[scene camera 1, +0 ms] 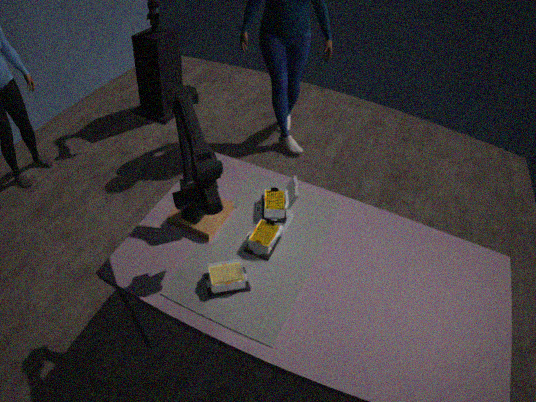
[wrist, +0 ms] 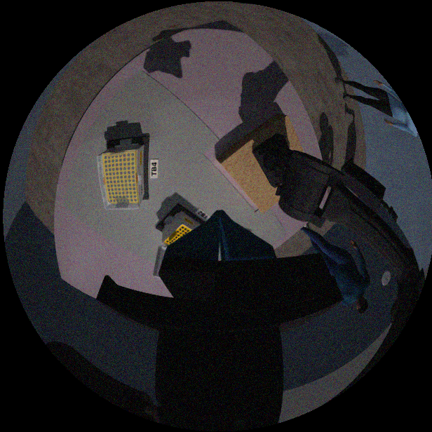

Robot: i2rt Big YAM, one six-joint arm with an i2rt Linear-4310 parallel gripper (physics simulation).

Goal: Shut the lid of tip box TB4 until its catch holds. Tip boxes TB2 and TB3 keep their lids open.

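Places are measured from the arm's base along level axes (x right, y ahead, z up), in millimetres.
Pixels of known places: arm's base at its link origin: [scene camera 1: 196,211].
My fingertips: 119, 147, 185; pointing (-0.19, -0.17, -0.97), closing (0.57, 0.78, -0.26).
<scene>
For each thing: its middle in the pictures, then the offset to it from my fingertips, as dx, dy, dz. Level surfaces: height alone.
- Tip box TB4 at the middle of its body: [scene camera 1: 225,273] +83, +123, -185
- second tip box at the middle of its body: [scene camera 1: 264,231] -148, +160, -159
- third tip box at the middle of its body: [scene camera 1: 274,198] -334, +110, -159
- grey-green mat at its surface level: dz -224
Tip box TB4 [scene camera 1: 227,276] [wrist: 120,177] stands at the front left of the mat, with its label card [wrist: 154,168] beside it. Its clear lid appears down over the yellow tip rack; whether the catch holds cannot be made out. A second tip box [scene camera 1: 265,237] [wrist: 178,234] has its clear lid [wrist: 159,260] open. A third tip box [scene camera 1: 275,202] stands behind it, its lid [scene camera 1: 295,186] upright and open. Their labels are not readable. My gripper [wrist: 219,215] is shut and empty, apart from TB4. In the scene view its fingertips are lost in the dark arm.
The arm stands on a wooden base board [scene camera 1: 219,220] [wrist: 250,175] at the left of the table. A grey-green mat [scene camera 1: 295,280] [wrist: 170,110] lies under the boxes. A person [scene camera 1: 287,55] stands behind the table and another person [scene camera 1: 17,95] stands at the far left.
</scene>
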